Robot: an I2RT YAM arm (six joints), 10 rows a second.
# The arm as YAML. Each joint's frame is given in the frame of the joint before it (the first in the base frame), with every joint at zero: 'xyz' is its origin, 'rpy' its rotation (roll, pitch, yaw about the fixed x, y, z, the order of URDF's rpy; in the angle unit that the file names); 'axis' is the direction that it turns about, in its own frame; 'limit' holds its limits. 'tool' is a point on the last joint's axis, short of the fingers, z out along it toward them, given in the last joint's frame.
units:
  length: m
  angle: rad
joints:
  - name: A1
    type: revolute
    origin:
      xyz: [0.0, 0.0, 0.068]
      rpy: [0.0, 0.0, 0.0]
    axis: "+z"
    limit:
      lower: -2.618
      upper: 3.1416
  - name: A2
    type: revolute
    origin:
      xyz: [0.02, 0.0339, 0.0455]
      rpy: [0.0, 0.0, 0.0]
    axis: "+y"
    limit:
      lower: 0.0
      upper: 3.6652
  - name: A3
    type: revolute
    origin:
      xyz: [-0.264, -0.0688, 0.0]
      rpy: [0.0, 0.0, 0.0]
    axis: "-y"
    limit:
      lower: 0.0
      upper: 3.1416
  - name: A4
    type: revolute
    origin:
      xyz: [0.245, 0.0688, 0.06]
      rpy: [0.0, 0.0, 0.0]
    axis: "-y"
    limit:
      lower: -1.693
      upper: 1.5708
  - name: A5
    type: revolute
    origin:
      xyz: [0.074, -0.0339, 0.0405]
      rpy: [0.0, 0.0, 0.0]
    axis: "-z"
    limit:
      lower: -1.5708
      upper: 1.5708
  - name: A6
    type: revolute
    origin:
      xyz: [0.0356, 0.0, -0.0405]
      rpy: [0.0, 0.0, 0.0]
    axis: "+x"
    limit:
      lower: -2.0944
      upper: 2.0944
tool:
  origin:
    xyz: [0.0, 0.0, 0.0]
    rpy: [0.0, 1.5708, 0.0]
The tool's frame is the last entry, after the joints.
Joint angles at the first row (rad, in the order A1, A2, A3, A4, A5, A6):
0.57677, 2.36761, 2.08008, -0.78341, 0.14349, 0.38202
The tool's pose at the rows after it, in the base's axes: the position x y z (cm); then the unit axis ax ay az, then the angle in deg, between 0 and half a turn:
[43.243 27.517 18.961 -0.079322 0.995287 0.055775 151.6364]
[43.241 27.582 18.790 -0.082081 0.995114 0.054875 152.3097]
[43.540 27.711 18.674 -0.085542 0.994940 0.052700 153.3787]
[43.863 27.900 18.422 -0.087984 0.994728 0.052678 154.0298]
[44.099 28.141 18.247 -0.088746 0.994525 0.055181 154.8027]
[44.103 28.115 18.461 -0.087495 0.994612 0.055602 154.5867]
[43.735 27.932 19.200 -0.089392 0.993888 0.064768 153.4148]
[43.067 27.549 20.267 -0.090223 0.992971 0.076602 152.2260]
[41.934 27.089 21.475 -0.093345 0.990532 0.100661 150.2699]
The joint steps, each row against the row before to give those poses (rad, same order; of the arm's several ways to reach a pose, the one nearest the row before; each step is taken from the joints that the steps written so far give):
-0.00076, 0.00154, 0.00232, -0.01002, -0.00920, 0.00126
0.00076, 0.00755, 0.00879, -0.01238, -0.00467, -0.00283
-0.00154, 0.02661, 0.04605, -0.03758, -0.00690, -0.00560
-0.00076, 0.02651, 0.03926, -0.02268, -0.00642, -0.00356
0.00072, 0.02489, 0.03991, -0.02495, -0.01026, 0.00209
-0.00037, -0.00274, 0.00282, -0.00189, 0.00134, 0.00163
0.00041, -0.03903, -0.04573, 0.03325, -0.00708, -0.00330
0.00006, -0.05795, -0.06547, 0.03658, -0.01108, -0.00048
0.00283, -0.08646, -0.11069, 0.07604, -0.02513, 0.00079

